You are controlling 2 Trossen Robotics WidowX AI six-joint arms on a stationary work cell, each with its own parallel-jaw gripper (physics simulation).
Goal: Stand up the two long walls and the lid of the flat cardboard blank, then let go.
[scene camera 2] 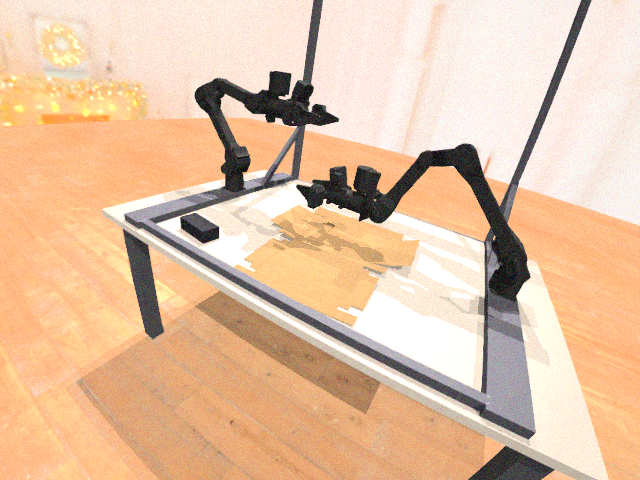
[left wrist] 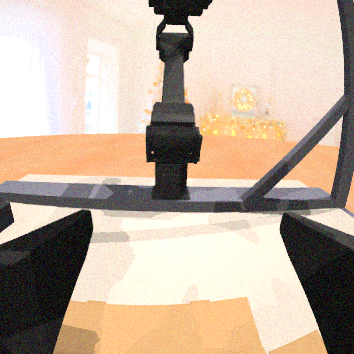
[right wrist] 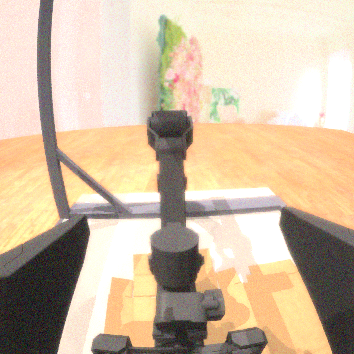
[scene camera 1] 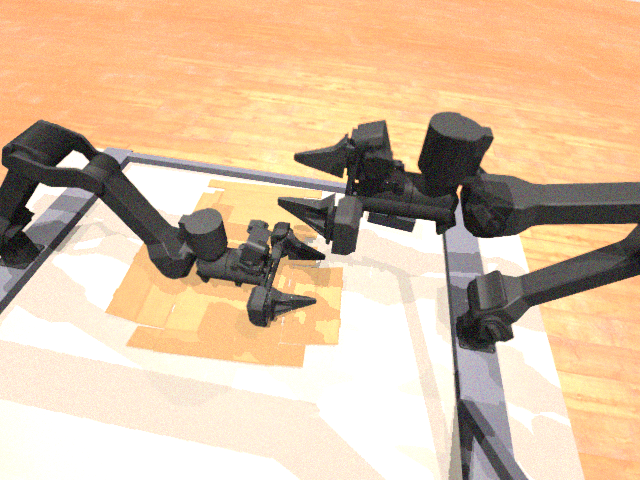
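Pixels of known places: left gripper, fingertip midpoint: (scene camera 2: 304, 183) (left wrist: 190, 222) (scene camera 1: 321, 278); right gripper, fingertip midpoint: (scene camera 2: 331, 119) (right wrist: 186, 222) (scene camera 1: 286, 177); left arm's base, link origin: (scene camera 2: 502, 291) (scene camera 1: 21, 255); right arm's base, link origin: (scene camera 2: 234, 188) (left wrist: 170, 192) (scene camera 1: 475, 334).
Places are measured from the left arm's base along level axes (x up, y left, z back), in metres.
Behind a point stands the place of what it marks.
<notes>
The cardboard blank (scene camera 1: 222, 320) @(x -0.018, y -0.051, z -0.446 m) (scene camera 2: 310, 268) @(x -0.012, y 0.231, z -0.436 m) (left wrist: 165, 325) @(x -0.007, y 0.007, z -0.641 m) (right wrist: 120, 310) @(x -0.012, y -0.107, z -0.389 m) lies spread on the table, its panels flat or nearly flat. One end panel (scene camera 2: 409, 254) @(x 0.009, y 0.015, z -0.253 m) looks slightly raised in scene camera 2. I cannot tell every wall apart from the lid. My left gripper (scene camera 1: 320, 277) @(x 0.101, y -0.003, z -0.619 m) (scene camera 2: 305, 194) @(x 0.101, y -0.003, z -0.619 m) (left wrist: 190, 222) @(x 0.101, y -0.003, z -0.619 m) is open and empty above the blank, pointing toward the right arm's side. My right gripper (scene camera 1: 286, 178) @(x 0.300, y 0.002, z -0.561 m) (scene camera 2: 332, 116) @(x 0.300, y 0.002, z -0.561 m) is open and empty, higher up, pointing the opposite way. The left arm hides part of the blank in scene camera 1 and the right wrist view.
A black block (scene camera 1: 390, 221) (scene camera 2: 199, 228) @(x 0.016, y 0.314, z -0.719 m) lies on the table, partly hidden behind the right gripper in scene camera 1. A dark rail (scene camera 1: 232, 170) @(x 0.001, y 0.363, z -0.331 m) (scene camera 2: 313, 311) @(x 0.001, y 0.365, z -0.350 m) borders the work area. Upright posts (scene camera 2: 312, 41) @(x 0.555, y -0.344, z -0.875 m) (right wrist: 46, 100) @(x 0.362, y -0.349, z -0.040 m) stand at the table's side. The two forearms reach in from opposite sides.
</notes>
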